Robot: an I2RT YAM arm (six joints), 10 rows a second.
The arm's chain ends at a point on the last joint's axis. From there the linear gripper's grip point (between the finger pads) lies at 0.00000 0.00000 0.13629 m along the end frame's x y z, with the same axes.
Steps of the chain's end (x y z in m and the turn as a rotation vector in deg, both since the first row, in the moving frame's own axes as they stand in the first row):
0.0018 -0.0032 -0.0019 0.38 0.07 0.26
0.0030 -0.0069 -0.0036 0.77 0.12 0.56
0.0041 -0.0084 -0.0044 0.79 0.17 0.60
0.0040 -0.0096 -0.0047 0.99 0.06 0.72
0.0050 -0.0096 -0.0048 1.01 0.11 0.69
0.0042 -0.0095 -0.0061 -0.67 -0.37 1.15
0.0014 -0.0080 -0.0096 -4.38 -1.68 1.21
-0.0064 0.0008 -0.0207 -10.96 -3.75 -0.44
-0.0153 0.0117 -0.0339 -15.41 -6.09 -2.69
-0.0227 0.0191 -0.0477 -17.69 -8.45 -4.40
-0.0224 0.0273 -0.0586 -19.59 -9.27 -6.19
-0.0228 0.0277 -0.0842 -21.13 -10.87 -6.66
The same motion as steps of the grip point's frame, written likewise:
0.0020 -0.0041 -0.0019 0.38 0.07 0.26
0.0033 -0.0087 -0.0036 0.77 0.12 0.56
0.0045 -0.0103 -0.0044 0.79 0.17 0.60
0.0042 -0.0120 -0.0047 0.99 0.06 0.72
0.0053 -0.0120 -0.0048 1.01 0.11 0.69
0.0033 -0.0079 -0.0061 -0.67 -0.37 1.15
-0.0027 0.0024 -0.0101 -4.38 -1.68 1.21
-0.0152 0.0267 -0.0235 -10.96 -3.75 -0.44
-0.0287 0.0482 -0.0396 -15.41 -6.09 -2.69
-0.0408 0.0611 -0.0556 -17.69 -8.45 -4.40
-0.0414 0.0739 -0.0682 -19.59 -9.27 -6.19
-0.0450 0.0779 -0.0957 -21.13 -10.87 -6.66

